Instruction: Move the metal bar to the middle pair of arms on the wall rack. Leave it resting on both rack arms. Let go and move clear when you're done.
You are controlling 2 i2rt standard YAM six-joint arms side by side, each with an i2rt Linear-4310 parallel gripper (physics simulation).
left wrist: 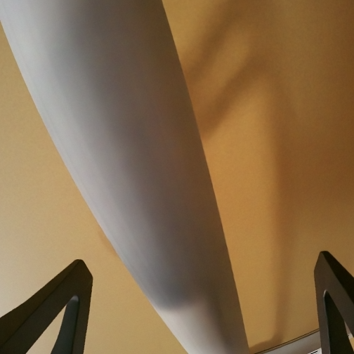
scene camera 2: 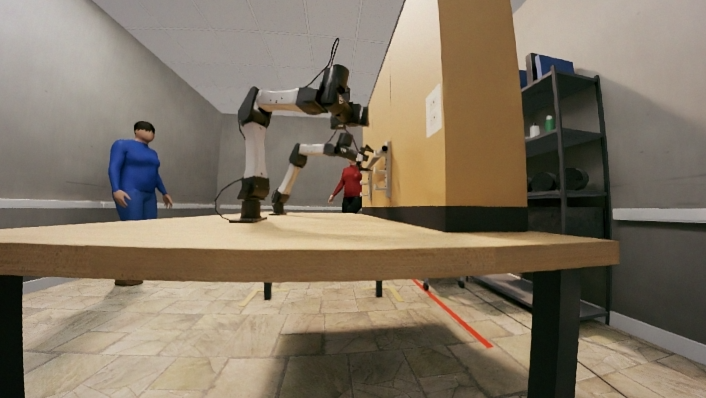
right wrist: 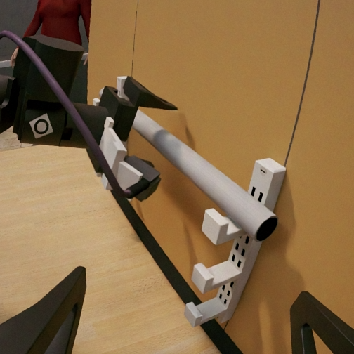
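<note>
The metal bar [scene camera 2: 384,148] [left wrist: 145,165] [right wrist: 195,165] is a long grey tube along the wall. In the right wrist view its near end is at the top arm [right wrist: 215,226] of the near rack post [right wrist: 270,175], above the middle arm [right wrist: 217,276]; contact is hard to judge. The far end is partly hidden by the left gripper. My left gripper [scene camera 2: 367,157] [left wrist: 198,269] [right wrist: 163,136] is open, its fingers either side of the bar. My right gripper [right wrist: 197,293] is open and empty, back from the near rack post; its fingertips are hard to make out in the scene view.
The tan wall [scene camera 2: 480,125] [right wrist: 225,75] rises behind the rack, with a black base strip [right wrist: 160,260] along the wooden table [scene camera 2: 300,235] [right wrist: 60,220]. A lower arm [right wrist: 200,312] sticks out below the middle one. A dark shelf unit [scene camera 2: 560,125] stands at the right. Two people stand beyond the table.
</note>
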